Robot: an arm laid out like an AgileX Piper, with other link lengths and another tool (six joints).
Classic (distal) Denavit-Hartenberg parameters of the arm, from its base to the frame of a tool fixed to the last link. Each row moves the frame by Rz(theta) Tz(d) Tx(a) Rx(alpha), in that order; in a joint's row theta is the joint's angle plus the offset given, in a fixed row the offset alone. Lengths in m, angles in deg.
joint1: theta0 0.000  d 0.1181  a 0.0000  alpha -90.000
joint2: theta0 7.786  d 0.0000  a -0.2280  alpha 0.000
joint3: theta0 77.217  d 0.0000  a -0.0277  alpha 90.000
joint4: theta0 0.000  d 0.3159  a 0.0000  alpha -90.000
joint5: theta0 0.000  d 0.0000  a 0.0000  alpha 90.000
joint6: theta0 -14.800  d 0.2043  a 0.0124  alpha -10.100
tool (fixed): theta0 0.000  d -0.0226  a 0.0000  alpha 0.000
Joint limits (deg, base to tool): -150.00..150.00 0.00..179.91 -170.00..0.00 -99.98..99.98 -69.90..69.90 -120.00..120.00
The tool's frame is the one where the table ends.
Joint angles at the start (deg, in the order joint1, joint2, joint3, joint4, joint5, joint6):
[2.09 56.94 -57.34 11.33 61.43 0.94]
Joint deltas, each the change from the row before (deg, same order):
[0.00 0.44 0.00 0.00 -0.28 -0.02]
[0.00 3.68 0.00 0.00 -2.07 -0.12]
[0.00 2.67 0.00 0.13 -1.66 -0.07]
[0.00 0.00 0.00 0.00 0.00 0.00]
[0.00 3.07 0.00 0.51 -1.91 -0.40]
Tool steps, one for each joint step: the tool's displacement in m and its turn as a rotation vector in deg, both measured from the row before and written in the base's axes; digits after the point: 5 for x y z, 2 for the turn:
[0.00160 -0.00002 -0.00192 -0.01 0.16 -0.04]
[0.01205 -0.00016 -0.01701 -0.10 1.63 -0.31]
[0.00853 0.00016 -0.01263 0.06 1.03 -0.27]
[0.00000 0.00000 0.00000 0.00 0.00 0.00]
[0.00913 0.00102 -0.01494 0.24 1.14 -0.08]

